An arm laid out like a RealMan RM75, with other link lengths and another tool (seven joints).
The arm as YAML. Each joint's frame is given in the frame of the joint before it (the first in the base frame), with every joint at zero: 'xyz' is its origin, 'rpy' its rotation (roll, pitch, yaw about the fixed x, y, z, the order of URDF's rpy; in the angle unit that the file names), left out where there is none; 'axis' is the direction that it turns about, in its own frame. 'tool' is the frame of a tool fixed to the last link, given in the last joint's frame.
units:
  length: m
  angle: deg
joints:
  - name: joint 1
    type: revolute
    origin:
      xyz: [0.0, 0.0, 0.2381]
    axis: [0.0, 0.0, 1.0]
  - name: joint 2
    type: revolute
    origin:
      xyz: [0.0, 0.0, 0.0]
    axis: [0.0, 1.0, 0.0]
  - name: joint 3
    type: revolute
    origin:
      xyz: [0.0, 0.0, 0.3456]
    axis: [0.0, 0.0, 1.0]
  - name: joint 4
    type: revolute
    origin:
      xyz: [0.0, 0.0, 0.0]
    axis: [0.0, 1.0, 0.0]
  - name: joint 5
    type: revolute
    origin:
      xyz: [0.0, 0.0, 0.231]
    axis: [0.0, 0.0, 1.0]
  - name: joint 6
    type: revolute
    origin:
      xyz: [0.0, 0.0, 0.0]
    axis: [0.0, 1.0, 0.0]
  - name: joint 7
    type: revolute
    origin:
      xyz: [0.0, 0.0, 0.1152]
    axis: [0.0, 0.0, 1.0]
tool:
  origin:
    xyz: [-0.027, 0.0, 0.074]
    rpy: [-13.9, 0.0, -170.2]
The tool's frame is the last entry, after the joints.
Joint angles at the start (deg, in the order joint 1, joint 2, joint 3, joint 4, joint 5, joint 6, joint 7):
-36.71, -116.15, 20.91, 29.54, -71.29, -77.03, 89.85
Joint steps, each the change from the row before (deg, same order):
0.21, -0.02, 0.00, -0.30, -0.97, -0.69, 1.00
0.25, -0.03, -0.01, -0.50, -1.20, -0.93, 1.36
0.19, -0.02, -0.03, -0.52, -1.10, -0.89, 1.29
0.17, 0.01, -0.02, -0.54, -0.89, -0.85, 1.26
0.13, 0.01, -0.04, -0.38, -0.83, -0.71, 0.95
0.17, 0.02, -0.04, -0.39, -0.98, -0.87, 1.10
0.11, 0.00, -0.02, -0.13, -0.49, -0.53, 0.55
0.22, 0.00, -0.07, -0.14, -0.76, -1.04, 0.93
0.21, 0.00, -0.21, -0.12, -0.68, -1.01, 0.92
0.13, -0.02, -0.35, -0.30, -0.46, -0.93, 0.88
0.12, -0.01, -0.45, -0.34, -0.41, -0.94, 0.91
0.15, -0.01, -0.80, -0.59, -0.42, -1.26, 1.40
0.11, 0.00, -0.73, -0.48, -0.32, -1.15, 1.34
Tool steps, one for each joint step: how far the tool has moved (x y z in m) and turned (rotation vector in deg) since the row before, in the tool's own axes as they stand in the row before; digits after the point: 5 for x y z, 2 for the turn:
-0.00066, -0.00159, -0.00113, 0.47, -1.01, 0.13
-0.00049, -0.00248, -0.00134, 0.66, -1.28, 0.17
-0.00067, -0.00248, -0.00102, 0.64, -1.23, 0.17
-0.00029, -0.00230, -0.00107, 0.62, -1.06, 0.26
-0.00101, -0.00165, -0.00082, 0.44, -0.99, 0.15
-0.00147, -0.00173, -0.00117, 0.50, -1.20, 0.22
-0.00091, -0.00096, -0.00082, 0.30, -0.65, 0.15
-0.00171, -0.00168, -0.00186, 0.57, -1.12, 0.32
-0.00191, -0.00125, -0.00193, 0.45, -1.15, 0.32
-0.00114, -0.00169, -0.00143, 0.44, -1.01, 0.17
-0.00123, -0.00152, -0.00149, 0.39, -1.05, 0.17
-0.00134, -0.00188, -0.00212, 0.42, -1.47, 0.28
-0.00156, -0.00157, -0.00176, 0.38, -1.35, 0.43

